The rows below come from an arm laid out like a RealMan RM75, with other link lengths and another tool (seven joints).
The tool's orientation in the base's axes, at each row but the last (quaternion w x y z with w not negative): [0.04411 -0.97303 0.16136 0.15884]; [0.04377 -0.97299 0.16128 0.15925]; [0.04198 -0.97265 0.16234 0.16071]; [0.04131 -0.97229 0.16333 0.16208]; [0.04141 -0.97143 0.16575 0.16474]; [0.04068 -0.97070 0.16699 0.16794]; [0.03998 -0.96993 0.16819 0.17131]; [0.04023 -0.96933 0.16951 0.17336]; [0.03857 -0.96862 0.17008 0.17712]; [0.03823 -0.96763 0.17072 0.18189]
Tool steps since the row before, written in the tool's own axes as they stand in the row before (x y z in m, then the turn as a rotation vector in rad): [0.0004 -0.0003 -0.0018 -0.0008 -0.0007 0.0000]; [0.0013 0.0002 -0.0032 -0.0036 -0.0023 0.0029]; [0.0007 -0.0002 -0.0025 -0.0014 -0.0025 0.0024]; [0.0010 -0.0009 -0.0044 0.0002 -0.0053 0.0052]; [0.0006 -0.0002 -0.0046 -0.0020 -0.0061 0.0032]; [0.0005 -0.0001 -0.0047 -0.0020 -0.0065 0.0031]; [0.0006 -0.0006 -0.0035 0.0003 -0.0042 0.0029]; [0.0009 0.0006 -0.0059 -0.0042 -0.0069 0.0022]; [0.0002 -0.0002 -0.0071 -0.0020 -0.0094 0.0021]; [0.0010 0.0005 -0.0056 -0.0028 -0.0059 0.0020]
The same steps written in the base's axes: [0.0010 -0.0001 0.0016 -0.0005 0.0009 0.0003]; [0.0020 -0.0010 0.0026 -0.0033 0.0036 -0.0015]; [0.0014 -0.0004 0.0021 -0.0011 0.0031 -0.0017]; [0.0025 0.0000 0.0038 0.0004 0.0056 -0.0048]; [0.0020 -0.0006 0.0041 -0.0007 0.0068 -0.0022]; [0.0019 -0.0007 0.0043 -0.0005 0.0072 -0.0021]; [0.0019 -0.0001 0.0031 0.0008 0.0042 -0.0027]; [0.0025 -0.0017 0.0052 -0.0021 0.0081 -0.0005]; [0.0026 -0.0008 0.0066 0.0008 0.0097 -0.0011]; [0.0026 -0.0015 0.0048 -0.0011 0.0067 -0.0008]
